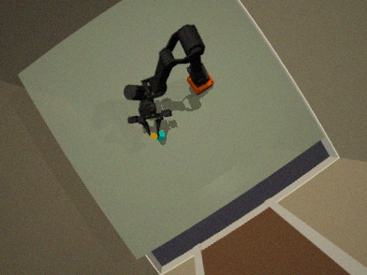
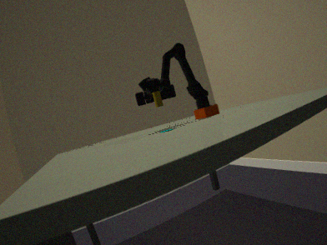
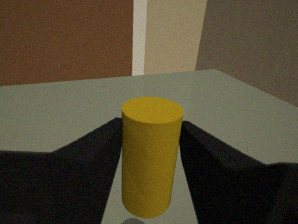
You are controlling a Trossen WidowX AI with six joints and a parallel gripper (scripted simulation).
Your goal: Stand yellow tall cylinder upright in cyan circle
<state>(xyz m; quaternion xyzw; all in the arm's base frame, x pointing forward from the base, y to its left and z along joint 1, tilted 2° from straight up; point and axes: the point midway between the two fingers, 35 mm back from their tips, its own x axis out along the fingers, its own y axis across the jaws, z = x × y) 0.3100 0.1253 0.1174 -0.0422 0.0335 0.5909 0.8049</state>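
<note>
The cyan circle is 16 cm below my gripper tip. From my gripper tip the other things lie so: yellow tall cylinder (2 cm below).
</note>
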